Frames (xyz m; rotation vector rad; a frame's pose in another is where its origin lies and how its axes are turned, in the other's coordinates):
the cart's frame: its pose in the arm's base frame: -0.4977 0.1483 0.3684 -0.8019 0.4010 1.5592
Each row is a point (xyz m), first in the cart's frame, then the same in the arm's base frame.
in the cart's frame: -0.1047 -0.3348 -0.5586
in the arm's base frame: -0.0327 -0.2471 0.1184
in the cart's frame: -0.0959 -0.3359 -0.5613
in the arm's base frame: -0.0308 -0.2424 0.1106
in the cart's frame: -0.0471 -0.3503 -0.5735
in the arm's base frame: -0.0129 -0.2129 0.0713
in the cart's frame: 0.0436 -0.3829 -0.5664
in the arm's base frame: 0.0184 -0.1372 0.0200
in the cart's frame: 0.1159 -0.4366 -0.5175
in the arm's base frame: 0.0591 -0.0433 0.0146
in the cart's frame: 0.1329 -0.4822 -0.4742
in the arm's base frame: 0.0923 0.0055 0.0420
